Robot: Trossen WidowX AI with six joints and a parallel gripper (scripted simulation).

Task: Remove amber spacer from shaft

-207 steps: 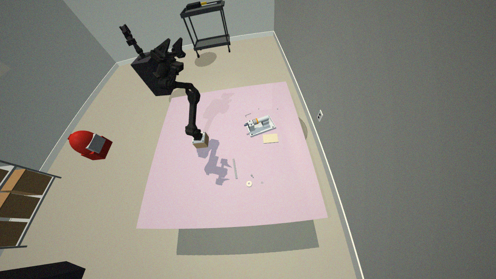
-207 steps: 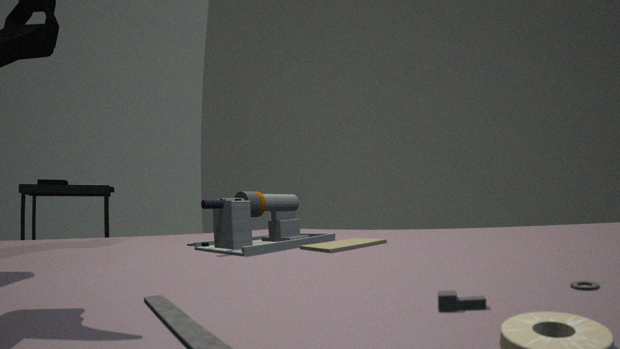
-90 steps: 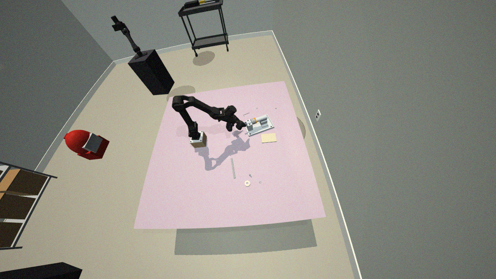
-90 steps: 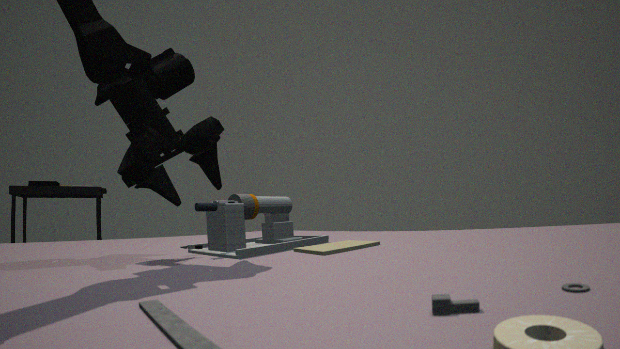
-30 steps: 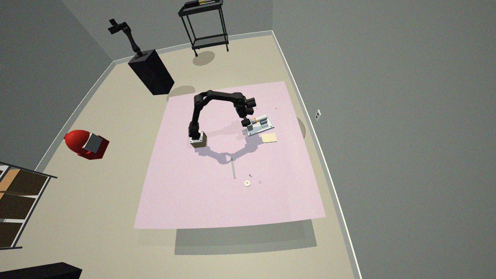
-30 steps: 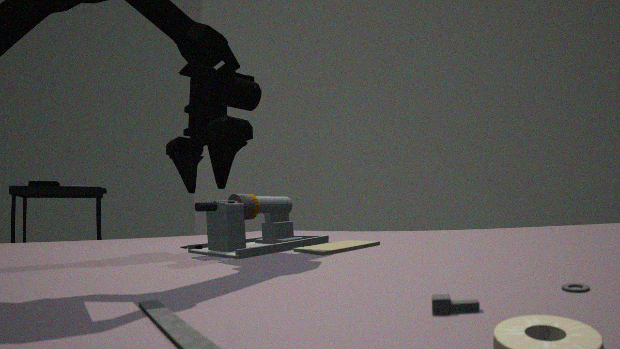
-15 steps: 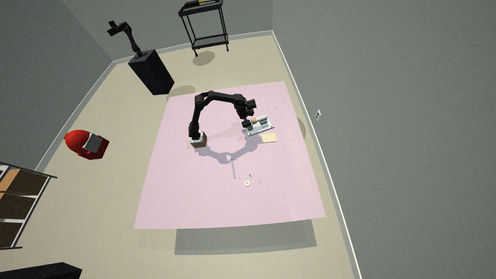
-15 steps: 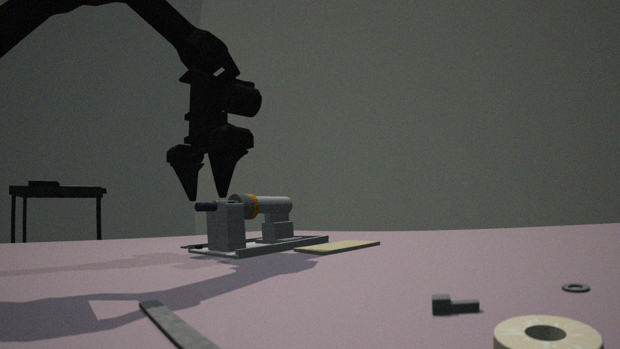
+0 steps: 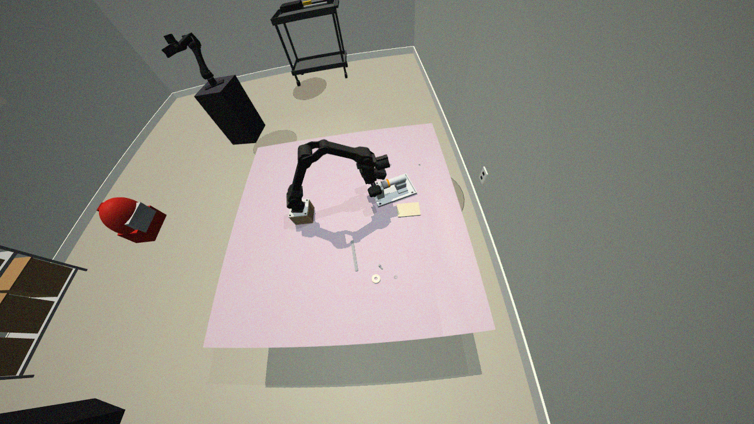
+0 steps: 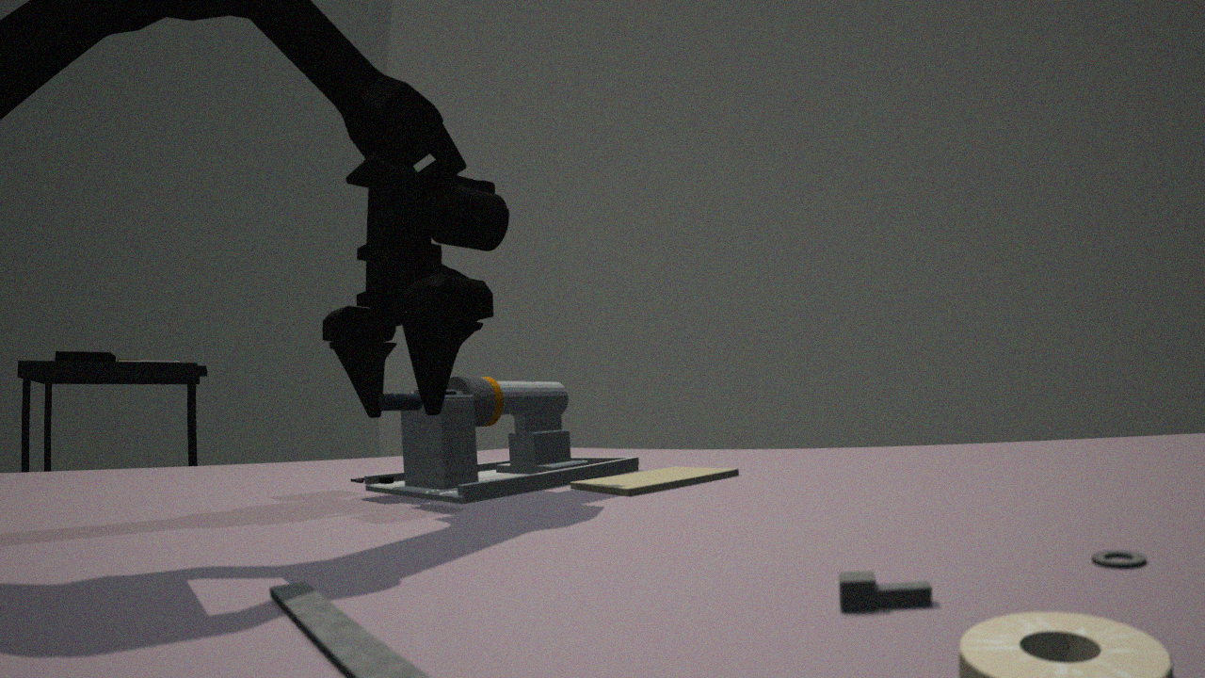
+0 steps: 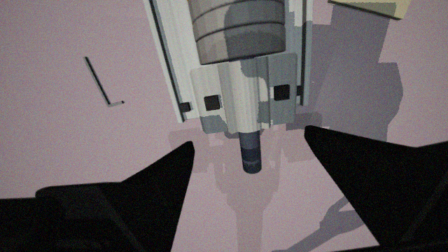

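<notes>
Now: gripper tip 7 cm short of the dark blue shaft, 3 cm to the right of it and 1 cm below it. Round my gripper tip: L-shaped key 2 cm behind, 16 cm to the left, 7 cm below; then amber spacer 8 cm ahead, 4 cm to the left, 1 cm above; then tan flat plate 19 cm ahead, 8 cm to the right, 6 cm below.
</notes>
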